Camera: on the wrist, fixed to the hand. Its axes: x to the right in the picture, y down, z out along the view.
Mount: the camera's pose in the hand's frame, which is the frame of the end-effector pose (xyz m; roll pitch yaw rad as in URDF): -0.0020 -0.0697 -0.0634 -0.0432 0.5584 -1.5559
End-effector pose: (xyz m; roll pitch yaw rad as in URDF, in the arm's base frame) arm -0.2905 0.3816 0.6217 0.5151 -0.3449 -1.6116
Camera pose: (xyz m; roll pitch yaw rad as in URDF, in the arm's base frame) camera -0.3211 0.3544 0.5368 0.6091 0.9663 -2.6075
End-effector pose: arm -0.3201 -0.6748 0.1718 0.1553 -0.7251 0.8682
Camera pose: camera -0.2445 -0.6769 0.1155 0.8180 0.5024 -0.1719
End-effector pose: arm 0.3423 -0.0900 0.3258 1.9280 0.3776 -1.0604
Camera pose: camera 0.4067 -0.0336 0.2864 -2.7367 0.6077 0.7727
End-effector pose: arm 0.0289 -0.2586 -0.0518 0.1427 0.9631 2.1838
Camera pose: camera 0.1129 -0.2738 -0.0916 -1.1310 0.3884 0.0133
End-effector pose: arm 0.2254 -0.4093 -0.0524 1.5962 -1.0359 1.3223
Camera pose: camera 0.1764 -0.3375 -0.0888 1.8336 0.4273 1.9729
